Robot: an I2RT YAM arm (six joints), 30 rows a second.
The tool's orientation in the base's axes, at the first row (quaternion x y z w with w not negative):
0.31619 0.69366 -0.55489 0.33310
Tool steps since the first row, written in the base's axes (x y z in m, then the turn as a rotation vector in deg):
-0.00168 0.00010 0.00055 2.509 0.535 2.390
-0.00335 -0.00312 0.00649 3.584 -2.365 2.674
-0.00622 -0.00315 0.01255 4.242 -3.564 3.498
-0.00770 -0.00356 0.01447 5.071 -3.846 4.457
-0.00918 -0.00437 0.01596 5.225 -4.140 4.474
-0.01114 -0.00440 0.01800 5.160 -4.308 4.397
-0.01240 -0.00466 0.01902 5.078 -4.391 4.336
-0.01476 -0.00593 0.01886 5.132 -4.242 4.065
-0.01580 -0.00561 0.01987 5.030 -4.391 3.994
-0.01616 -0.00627 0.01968 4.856 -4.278 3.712
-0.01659 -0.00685 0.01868 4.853 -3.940 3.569
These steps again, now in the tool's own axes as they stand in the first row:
0.00053 -0.00165 -0.00037 -3.357 0.790 -0.633
-0.00355 -0.00691 0.00163 -4.409 0.966 2.283
-0.00682 -0.01263 0.00036 -5.542 0.816 3.398
-0.00756 -0.01497 0.00029 -6.821 0.898 3.612
-0.00797 -0.01715 0.00067 -6.944 0.959 3.914
-0.00850 -0.01988 0.00015 -6.855 0.919 4.084
-0.00862 -0.02152 0.00010 -6.764 0.871 4.166
-0.00721 -0.02357 0.00111 -6.565 1.094 4.070
-0.00741 -0.02492 0.00052 -6.458 1.024 4.216
-0.00709 -0.02522 0.00116 -6.120 1.061 4.132
-0.00607 -0.02512 0.00184 -5.979 1.201 3.824

